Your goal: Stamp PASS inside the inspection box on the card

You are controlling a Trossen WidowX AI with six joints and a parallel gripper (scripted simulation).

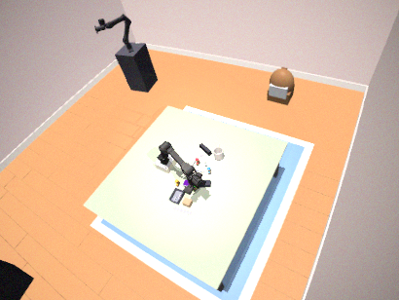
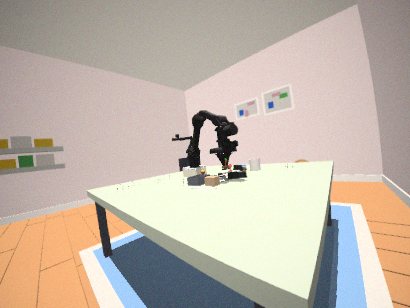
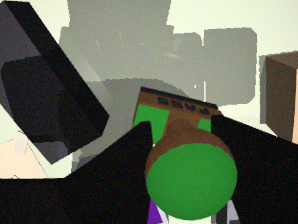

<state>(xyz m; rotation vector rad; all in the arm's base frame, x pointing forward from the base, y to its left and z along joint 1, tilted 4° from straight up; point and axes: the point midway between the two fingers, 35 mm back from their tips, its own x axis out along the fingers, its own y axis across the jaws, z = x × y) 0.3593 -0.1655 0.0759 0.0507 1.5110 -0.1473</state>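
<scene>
My gripper tip is now 100 mm past the purple ink pad, 80 mm above it and 60 mm to the right of it. From my gripper tip the other things lie so: tan block: 100 mm to the right, 60 mm below, 30 mm behind; then dark block: 90 mm to the left, 70 mm below, 20 mm ahead; then green-knobbed stamp: right at my gripper tip.
</scene>
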